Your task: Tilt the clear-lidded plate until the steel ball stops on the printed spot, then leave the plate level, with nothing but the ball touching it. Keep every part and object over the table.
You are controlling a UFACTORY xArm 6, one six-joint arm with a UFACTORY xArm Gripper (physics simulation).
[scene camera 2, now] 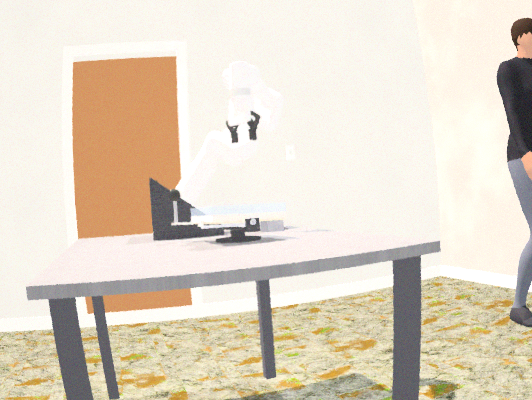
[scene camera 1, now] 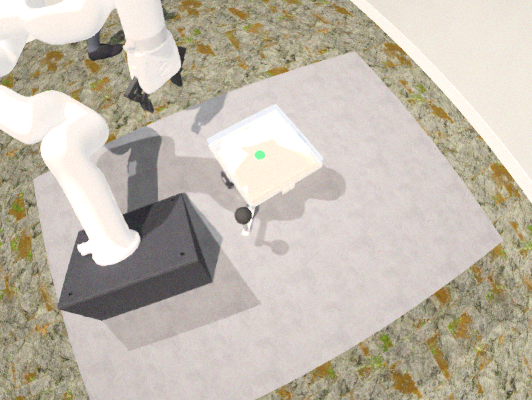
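Observation:
The clear-lidded plate sits on a black stand on the table. It looks close to level; a slight tilt cannot be ruled out. The printed spot shows green near the plate's middle. The steel ball cannot be made out; part of the plate is washed out by glare. A lever with a black round knob stands at one corner of the plate, with no finger near it. My gripper is open and empty, high up and apart from the plate.
The arm's black pedestal stands on the table near the lever. A small dark part shows beside the plate. A person stands beyond the table at the right of scene camera 2.

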